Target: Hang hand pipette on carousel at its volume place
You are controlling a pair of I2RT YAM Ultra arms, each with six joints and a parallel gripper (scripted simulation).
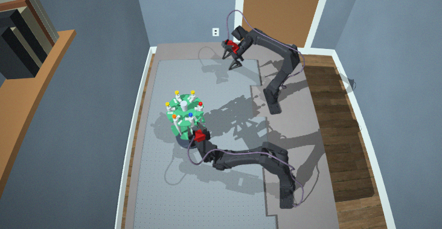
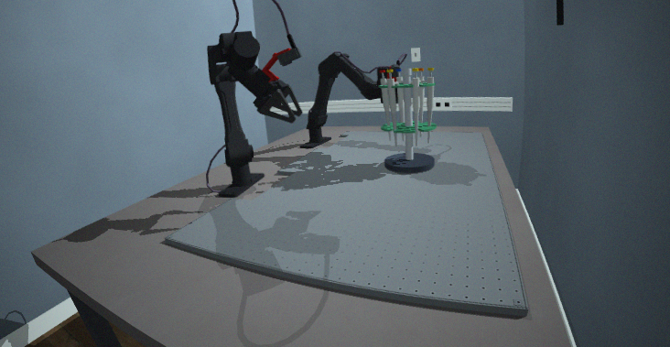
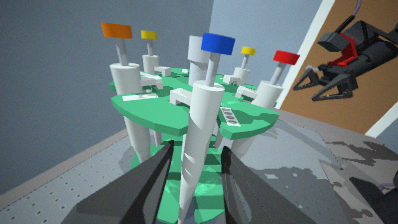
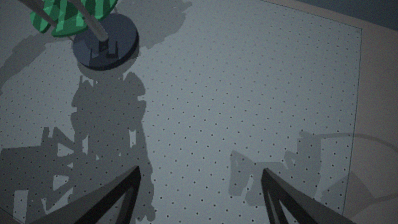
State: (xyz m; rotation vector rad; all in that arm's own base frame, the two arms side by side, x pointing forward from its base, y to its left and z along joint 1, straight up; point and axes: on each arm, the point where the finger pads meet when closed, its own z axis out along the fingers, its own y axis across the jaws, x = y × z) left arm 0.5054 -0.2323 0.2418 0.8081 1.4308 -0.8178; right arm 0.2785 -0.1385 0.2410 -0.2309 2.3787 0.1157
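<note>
The white hand pipette lies 30 mm below my left hand and 20 mm ahead of it.
</note>
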